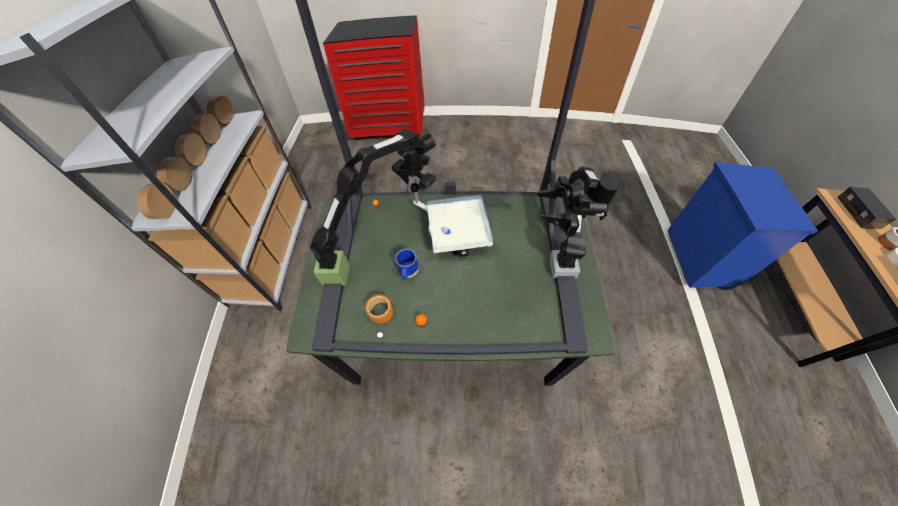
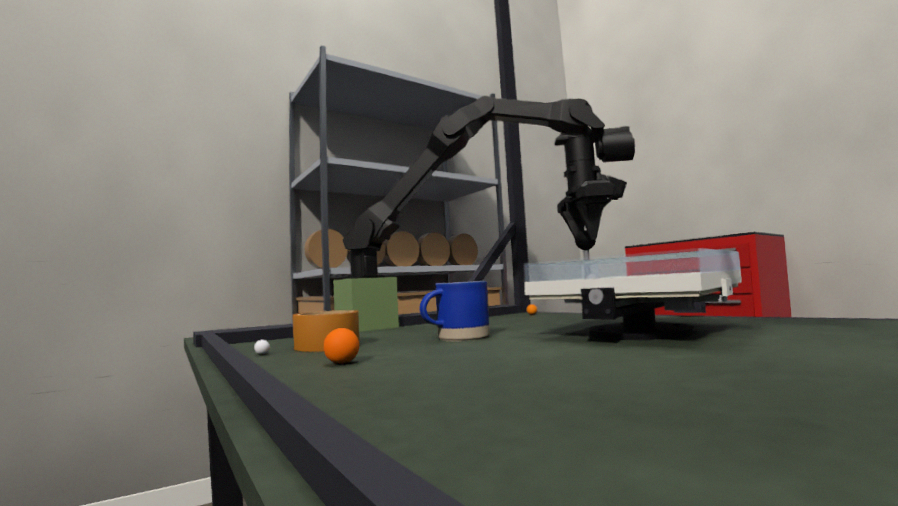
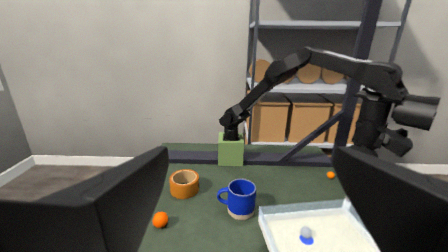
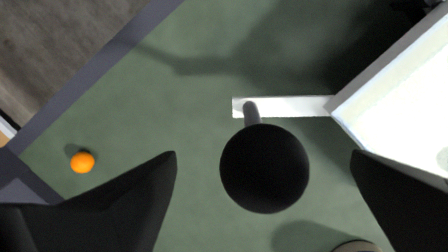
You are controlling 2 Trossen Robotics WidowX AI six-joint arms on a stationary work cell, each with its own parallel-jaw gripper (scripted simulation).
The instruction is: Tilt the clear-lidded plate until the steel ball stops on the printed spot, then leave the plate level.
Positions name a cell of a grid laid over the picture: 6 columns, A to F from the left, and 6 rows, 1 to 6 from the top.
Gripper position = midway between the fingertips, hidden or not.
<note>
I see my left gripper (image 1: D3), my right gripper (image 2: D3) and a clear-lidded plate (image 4: F3).
My left gripper shows as well in image 3 (image 3: D4). My right gripper shows as well in image 1 (image 1: C3) and in image 4 (image 4: D4).
</note>
